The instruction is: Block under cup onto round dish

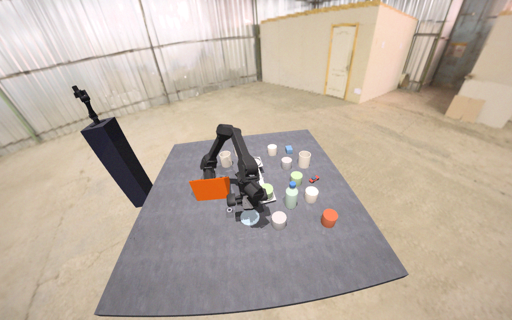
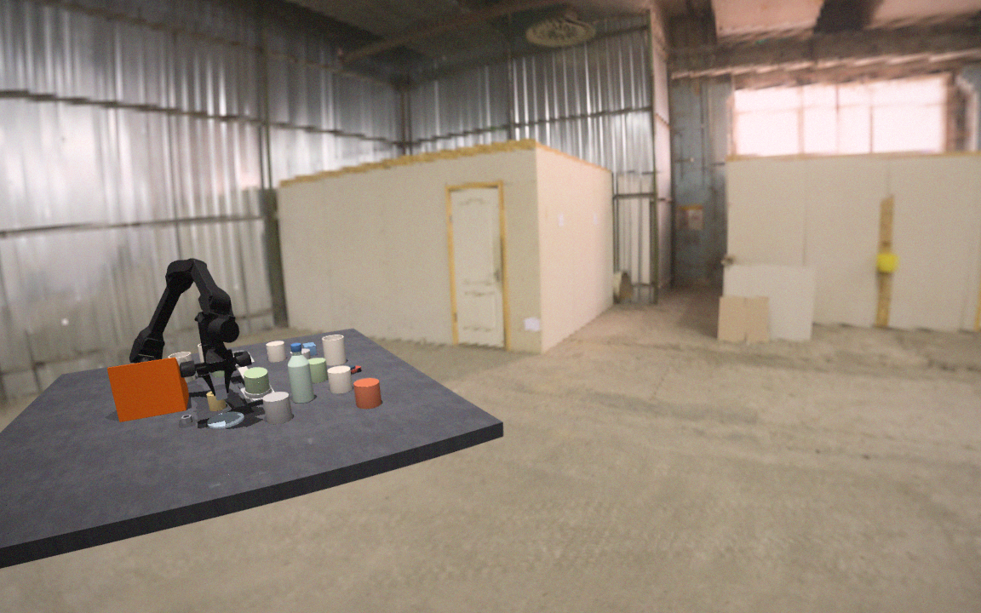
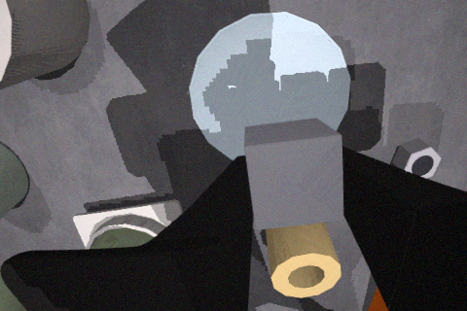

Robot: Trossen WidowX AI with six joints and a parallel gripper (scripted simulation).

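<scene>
Right now the round pale blue dish is 7 cm below my gripper tip. Round my gripper tip: yellow spool (11 cm to the left, 5 cm below, 1 cm behind); then orange cylinder (36 cm ahead, 13 cm to the right, 4 cm below); then grey block (1 cm above).
</scene>
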